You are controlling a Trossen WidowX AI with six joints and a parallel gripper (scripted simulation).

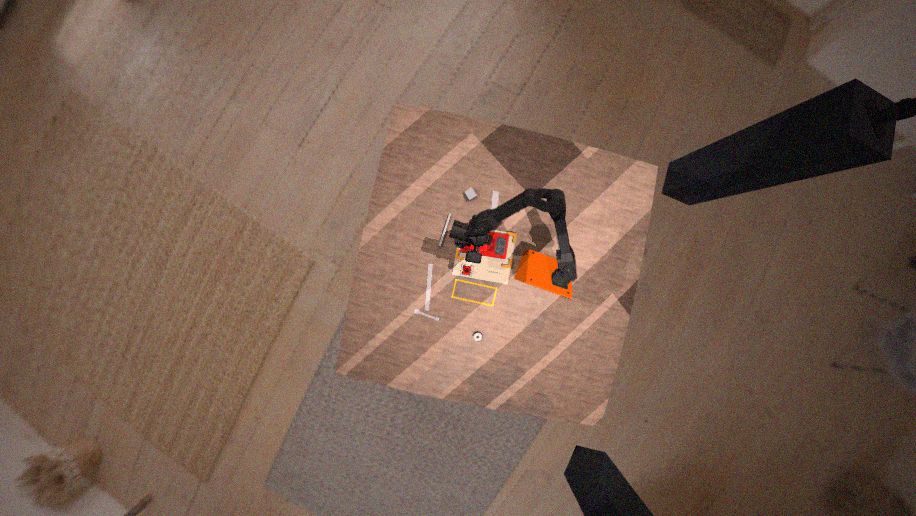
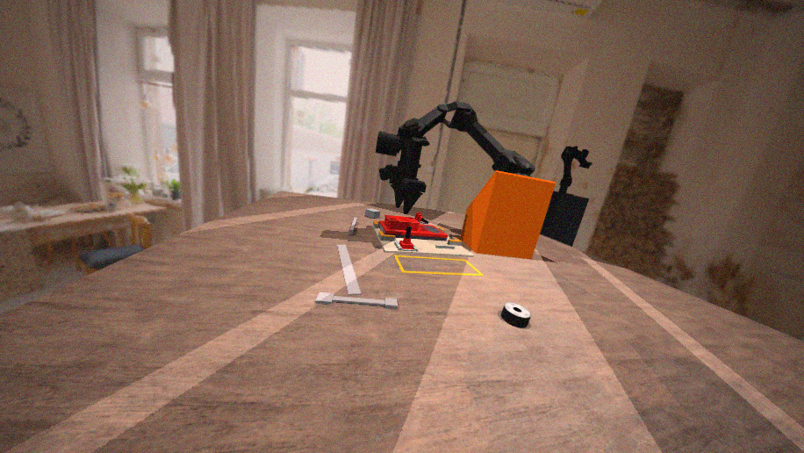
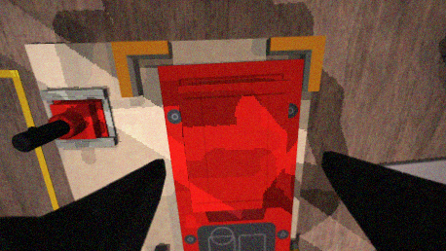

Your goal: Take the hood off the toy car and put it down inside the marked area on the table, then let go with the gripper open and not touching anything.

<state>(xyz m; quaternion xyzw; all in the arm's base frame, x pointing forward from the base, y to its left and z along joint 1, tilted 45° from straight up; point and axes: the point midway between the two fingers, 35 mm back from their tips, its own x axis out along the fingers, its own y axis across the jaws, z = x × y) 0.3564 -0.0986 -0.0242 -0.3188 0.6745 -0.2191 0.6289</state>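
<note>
My gripper tip is now 10 mm past the red hood and 30 mm above it. Also, from my gripper tip: beige fixture board 50 mm behind, 30 mm to the left, 60 mm below; small grey block 80 mm ahead, 190 mm to the right, 60 mm below; grey bar 90 mm ahead, 380 mm to the left, 70 mm below.
</note>
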